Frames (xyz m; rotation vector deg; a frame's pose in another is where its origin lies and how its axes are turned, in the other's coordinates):
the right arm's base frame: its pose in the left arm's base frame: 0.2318 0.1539 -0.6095 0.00 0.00 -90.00
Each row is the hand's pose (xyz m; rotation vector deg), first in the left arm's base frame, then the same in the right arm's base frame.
Working: the left arm's base frame: its pose in the right arm's base frame: 0.1539 -0.2318 0.6095 0.00 0.00 90.00

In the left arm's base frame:
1: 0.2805 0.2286 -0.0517 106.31 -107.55 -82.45
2: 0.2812 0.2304 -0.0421 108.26 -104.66 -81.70
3: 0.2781 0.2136 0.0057 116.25 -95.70 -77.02
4: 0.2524 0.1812 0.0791 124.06 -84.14 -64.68
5: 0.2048 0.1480 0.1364 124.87 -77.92 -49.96
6: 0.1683 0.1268 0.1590 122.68 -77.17 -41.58
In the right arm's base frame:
1: -0.0747 0.0487 0.5578 127.82 -0.74 -42.30
2: -0.0765 0.0494 0.5674 127.62 2.16 -41.17
3: -0.0597 0.0463 0.6152 128.61 12.47 -36.97
4: -0.0273 0.0206 0.6886 130.52 25.03 -25.49
5: 0.0059 -0.0270 0.7459 132.35 30.64 -10.52
6: 0.0271 -0.0635 0.7685 133.51 30.40 -1.52

